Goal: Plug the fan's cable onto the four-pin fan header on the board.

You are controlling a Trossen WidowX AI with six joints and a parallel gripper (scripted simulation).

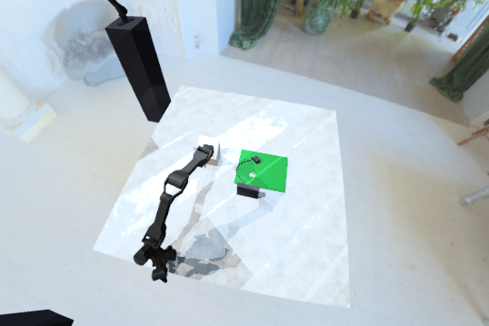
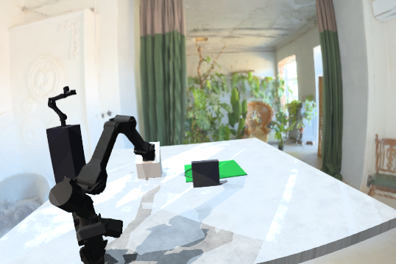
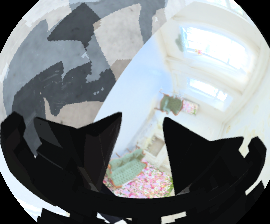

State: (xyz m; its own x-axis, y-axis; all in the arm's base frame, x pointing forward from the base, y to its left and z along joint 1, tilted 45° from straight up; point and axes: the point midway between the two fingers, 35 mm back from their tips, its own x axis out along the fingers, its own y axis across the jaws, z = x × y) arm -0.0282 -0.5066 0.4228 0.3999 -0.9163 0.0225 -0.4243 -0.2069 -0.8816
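Now: the dark plug 740 mm to the left of my gripper tip, 300 mm ahead of it and 20 mm below it. Round my gripper tip: white header 630 mm to the left, 300 mm ahead, 30 mm below; then green board 680 mm to the left, 350 mm ahead, 40 mm below; then black fan 510 mm to the left, 290 mm ahead, 30 mm above.
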